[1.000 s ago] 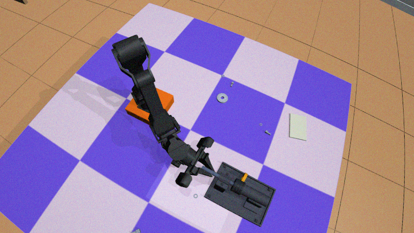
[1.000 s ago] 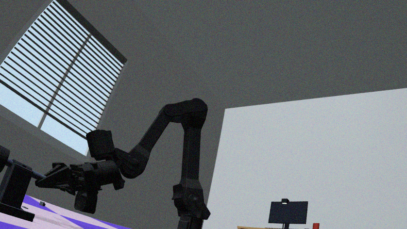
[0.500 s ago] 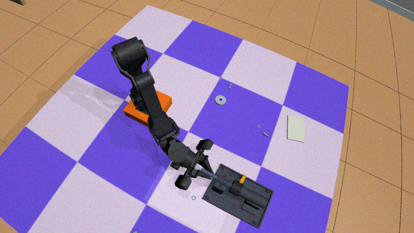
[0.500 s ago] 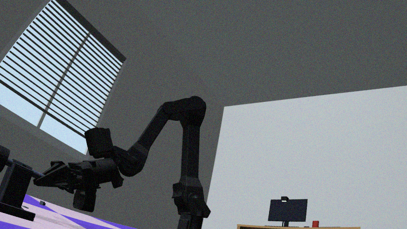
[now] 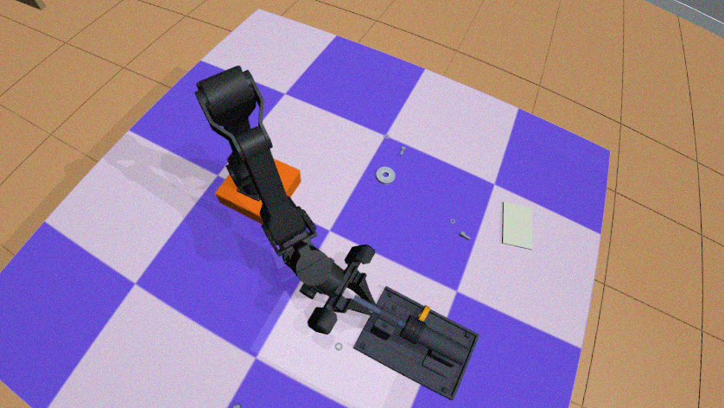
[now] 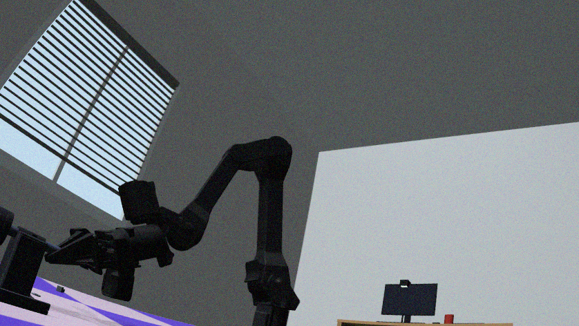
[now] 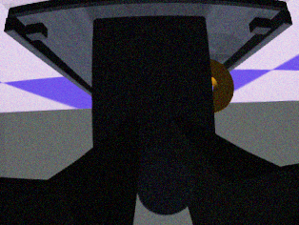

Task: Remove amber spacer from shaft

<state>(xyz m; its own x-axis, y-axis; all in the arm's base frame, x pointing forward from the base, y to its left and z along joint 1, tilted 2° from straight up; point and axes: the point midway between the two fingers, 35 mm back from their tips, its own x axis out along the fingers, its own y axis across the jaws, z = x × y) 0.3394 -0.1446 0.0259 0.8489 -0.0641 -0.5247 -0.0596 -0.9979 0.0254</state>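
The amber spacer is 100 mm ahead of my gripper tip, 40 mm to the left of it and 30 mm below it. Round my gripper tip: pale card: 370 mm to the left, 250 mm ahead, 60 mm below; shaft: 40 mm ahead, 20 mm above.
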